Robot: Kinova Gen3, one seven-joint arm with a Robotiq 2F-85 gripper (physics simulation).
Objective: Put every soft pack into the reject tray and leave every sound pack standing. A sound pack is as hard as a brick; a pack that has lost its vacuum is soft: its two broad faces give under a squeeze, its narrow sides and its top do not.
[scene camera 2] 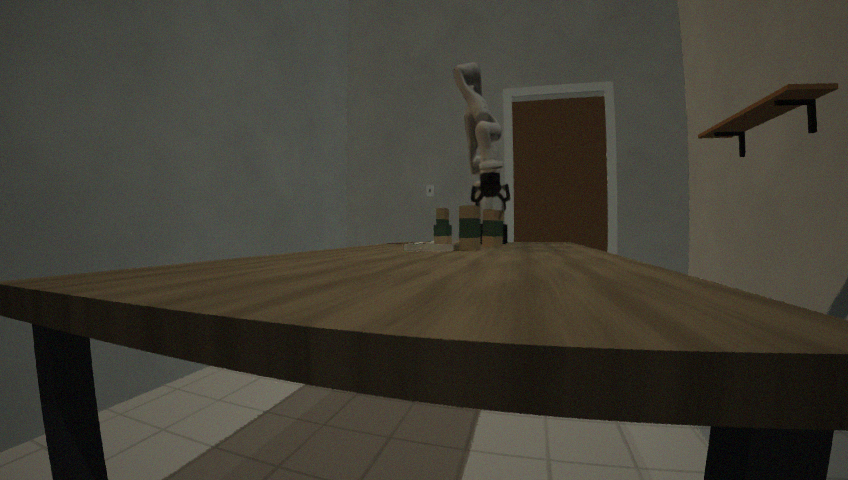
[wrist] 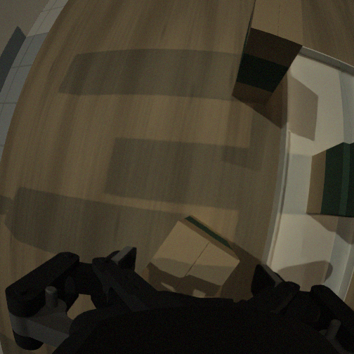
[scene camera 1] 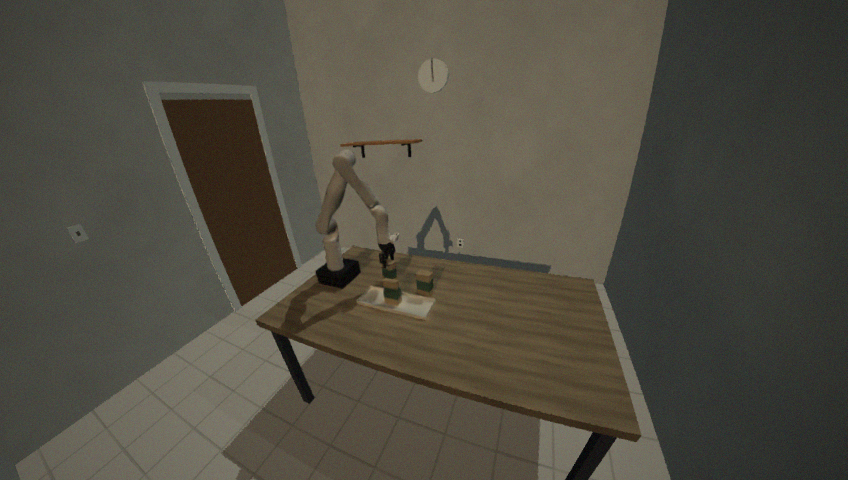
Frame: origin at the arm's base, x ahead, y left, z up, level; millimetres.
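Where they show: gripper, fingertip midpoint: (scene camera 2: pixel 490 212) (scene camera 1: pixel 389 264); arm's base, link origin: (scene camera 2: pixel 482 224) (scene camera 1: pixel 336 267).
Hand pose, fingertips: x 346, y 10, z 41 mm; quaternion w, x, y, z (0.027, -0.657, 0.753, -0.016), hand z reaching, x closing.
Things, the pixels of their top centre, and the offset from my fingertips. Level surfaces: height alone.
- tan pack with a green band, top centre: (scene camera 2: pixel 492 209) (scene camera 1: pixel 387 261) dx -11, dy +9, dz +11 mm
- second banded pack, top centre: (scene camera 2: pixel 469 206) (scene camera 1: pixel 424 272) dx +224, dy -84, dz +9 mm
- third pack, top centre: (scene camera 2: pixel 442 208) (scene camera 1: pixel 390 280) dx +67, dy -179, dz +12 mm
- white reject tray, top centre: (scene camera 2: pixel 441 242) (scene camera 1: pixel 395 299) dx +80, dy -182, dz -109 mm
- wooden table, surface height: dz -131 mm
A tan pack with a green band (scene camera 1: pixel 389 272) (scene camera 2: pixel 492 227) (wrist: pixel 197 247) stands upright on the table; its top is turned at an angle to my fingers in the wrist view. My gripper (scene camera 1: pixel 387 262) (scene camera 2: pixel 490 205) (wrist: pixel 194 270) is open, just above this pack's top, with the fingertips to either side and nothing held. A second banded pack (scene camera 1: pixel 424 282) (scene camera 2: pixel 469 227) (wrist: pixel 265 70) stands on the table behind the tray. A third pack (scene camera 1: pixel 392 292) (scene camera 2: pixel 442 228) (wrist: pixel 337 185) stands inside the white reject tray (scene camera 1: pixel 372 303) (scene camera 2: pixel 423 246) (wrist: pixel 281 200). Its outline widens at the band in scene camera 2.
The wooden table (scene camera 1: pixel 505 333) (scene camera 2: pixel 416 303) (wrist: pixel 150 115) bears the packs and tray. The arm's black base (scene camera 1: pixel 338 273) stands near its far left end. A wall shelf (scene camera 1: pixel 381 142) (scene camera 2: pixel 767 107) hangs beyond the table. The second pack stands close to the tray's wall.
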